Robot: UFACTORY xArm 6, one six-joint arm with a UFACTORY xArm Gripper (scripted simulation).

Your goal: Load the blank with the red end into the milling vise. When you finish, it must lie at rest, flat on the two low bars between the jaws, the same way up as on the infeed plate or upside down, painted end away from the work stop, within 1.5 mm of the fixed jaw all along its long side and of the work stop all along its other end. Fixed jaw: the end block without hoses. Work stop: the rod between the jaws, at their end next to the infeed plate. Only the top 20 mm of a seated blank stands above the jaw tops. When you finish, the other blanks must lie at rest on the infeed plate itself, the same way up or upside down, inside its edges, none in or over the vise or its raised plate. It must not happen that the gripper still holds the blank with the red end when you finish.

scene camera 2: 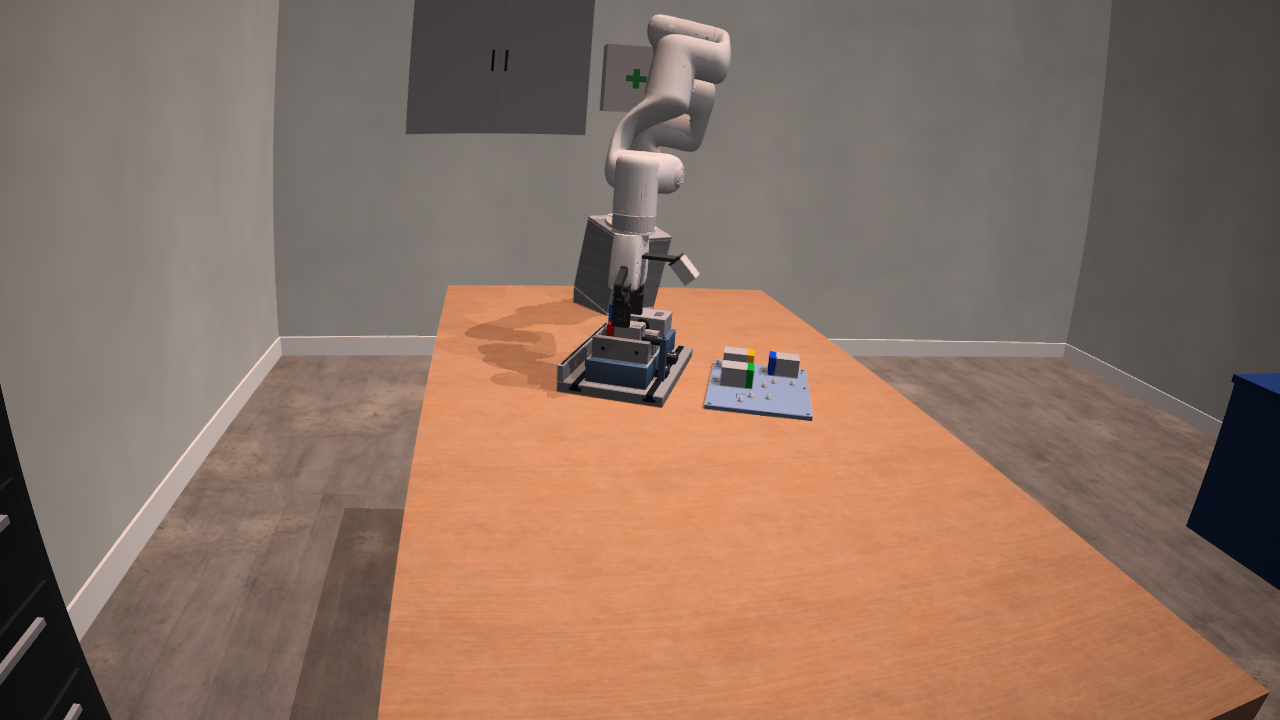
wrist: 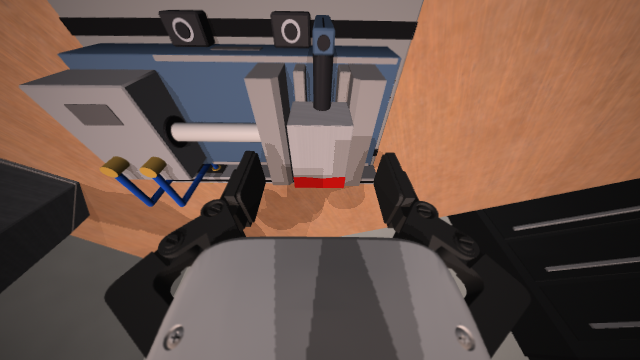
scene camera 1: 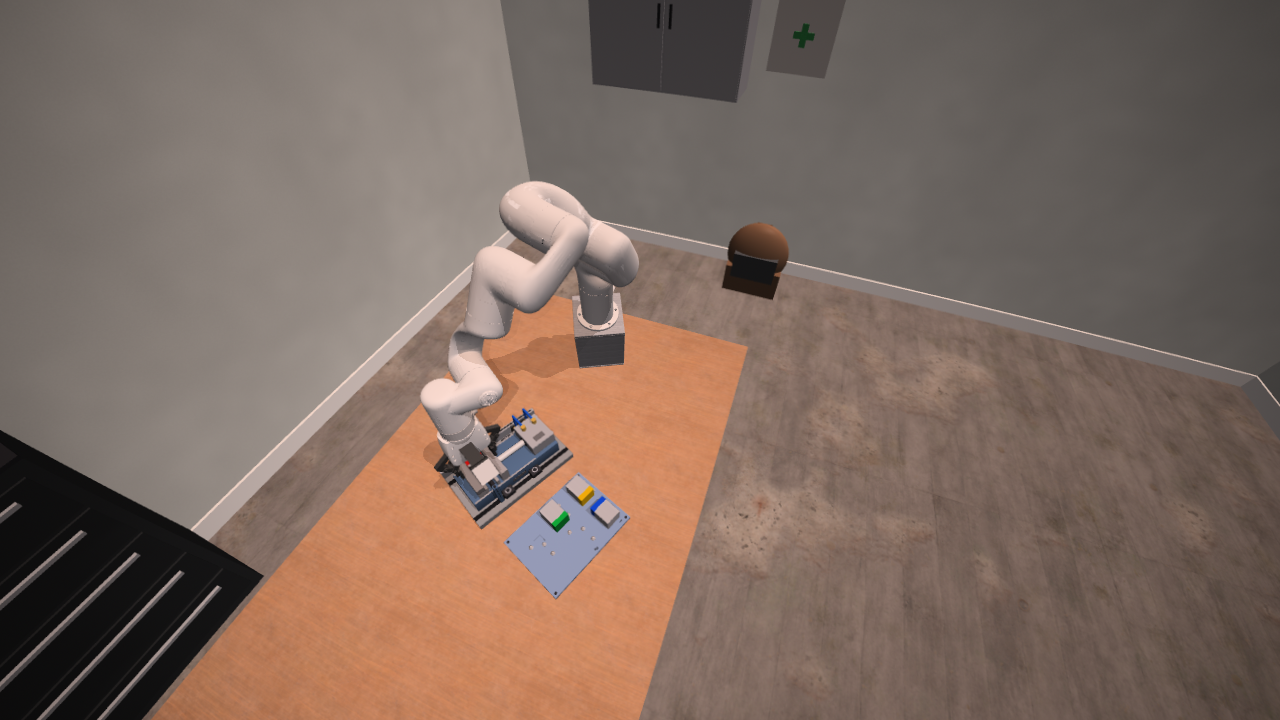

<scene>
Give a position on a green-end blank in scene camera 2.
733,374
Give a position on a blue-end blank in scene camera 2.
At 780,364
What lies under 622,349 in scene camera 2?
A fixed jaw.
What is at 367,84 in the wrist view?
A fixed jaw.
</scene>
